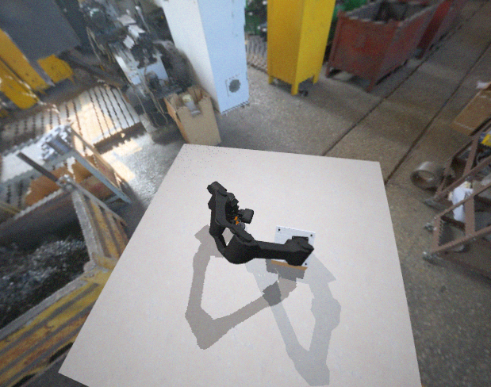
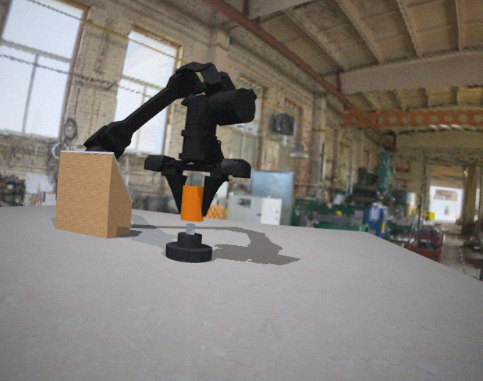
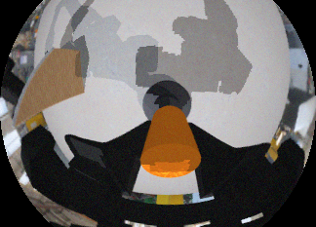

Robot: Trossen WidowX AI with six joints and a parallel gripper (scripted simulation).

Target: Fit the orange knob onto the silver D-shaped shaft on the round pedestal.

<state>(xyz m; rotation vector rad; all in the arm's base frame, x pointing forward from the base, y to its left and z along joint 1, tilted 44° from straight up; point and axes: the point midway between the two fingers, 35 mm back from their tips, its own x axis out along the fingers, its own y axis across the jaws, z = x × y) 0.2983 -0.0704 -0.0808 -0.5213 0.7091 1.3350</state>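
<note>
Now: gripper tip 50 mm above the black round pedestal. The rest, counted from my gripper tip: orange knob 30 mm above.
</note>
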